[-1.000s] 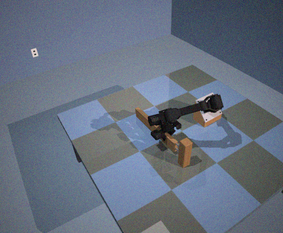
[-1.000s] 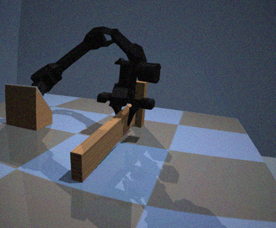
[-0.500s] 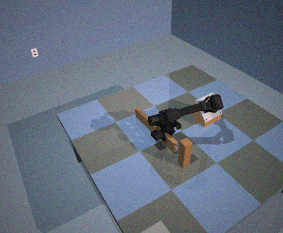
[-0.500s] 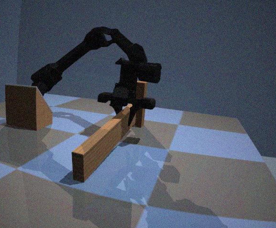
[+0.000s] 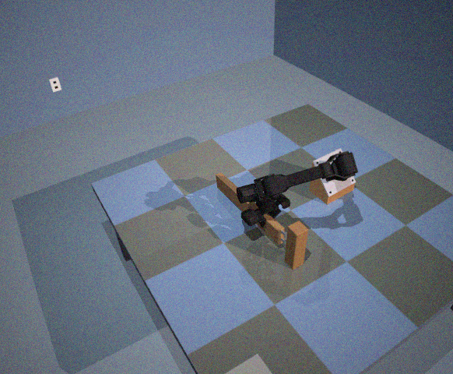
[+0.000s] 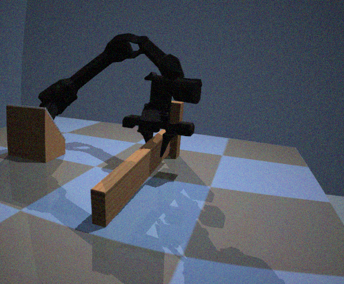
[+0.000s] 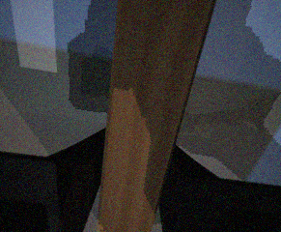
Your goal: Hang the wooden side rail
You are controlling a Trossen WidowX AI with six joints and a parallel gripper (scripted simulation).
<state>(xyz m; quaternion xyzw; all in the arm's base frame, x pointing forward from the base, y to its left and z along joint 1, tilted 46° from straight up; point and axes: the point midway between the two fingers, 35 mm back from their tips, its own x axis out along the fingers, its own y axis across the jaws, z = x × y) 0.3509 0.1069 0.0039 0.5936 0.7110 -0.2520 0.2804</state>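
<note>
My gripper tip is now 2 cm past the headboard post, 17 cm to the right of it and 4 cm below it.
</note>
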